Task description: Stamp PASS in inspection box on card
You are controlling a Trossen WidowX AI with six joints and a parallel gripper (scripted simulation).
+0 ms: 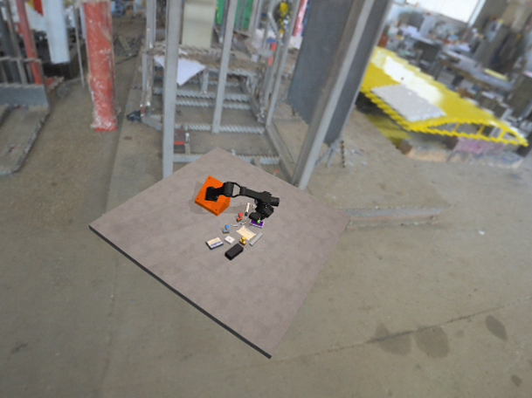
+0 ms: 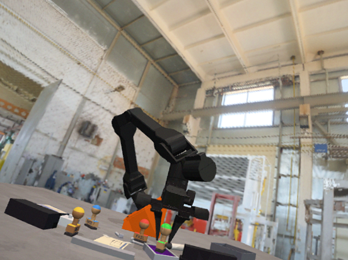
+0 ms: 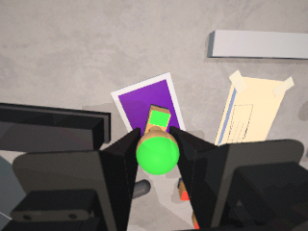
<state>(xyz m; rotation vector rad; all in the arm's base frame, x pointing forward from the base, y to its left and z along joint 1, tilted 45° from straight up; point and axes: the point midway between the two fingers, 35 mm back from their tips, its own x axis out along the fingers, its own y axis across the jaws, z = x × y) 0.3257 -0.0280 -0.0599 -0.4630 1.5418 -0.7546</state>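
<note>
Right now the green-knobbed stamp is right at my gripper tip. Also, from my gripper tip: red-knobbed stamp (110 mm behind, 40 mm to the right, 20 mm below); purple ink pad (30 mm below); cream card (120 mm to the right, 40 mm below, 30 mm behind).
</note>
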